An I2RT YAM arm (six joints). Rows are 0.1 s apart.
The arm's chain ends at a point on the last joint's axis. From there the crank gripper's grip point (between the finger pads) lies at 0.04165 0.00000 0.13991 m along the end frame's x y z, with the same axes.
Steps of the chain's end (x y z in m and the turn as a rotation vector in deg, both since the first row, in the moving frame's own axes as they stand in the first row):
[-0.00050 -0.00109 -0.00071 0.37 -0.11 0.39]
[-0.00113 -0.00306 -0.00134 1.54 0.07 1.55]
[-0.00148 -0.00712 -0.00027 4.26 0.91 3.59]
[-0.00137 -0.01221 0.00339 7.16 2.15 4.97]
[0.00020 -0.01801 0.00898 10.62 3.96 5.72]
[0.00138 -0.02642 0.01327 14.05 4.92 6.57]
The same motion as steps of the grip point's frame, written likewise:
[-0.00077 -0.00171 -0.00063 0.37 -0.11 0.39]
[-0.00092 -0.00569 -0.00143 1.54 0.07 1.55]
[0.00098 -0.01481 -0.00124 4.26 0.91 3.59]
[0.00443 -0.02570 0.00087 7.16 2.15 4.97]
[0.01077 -0.03886 0.00378 10.62 3.96 5.72]
[0.01476 -0.05444 0.00563 14.05 4.92 6.57]

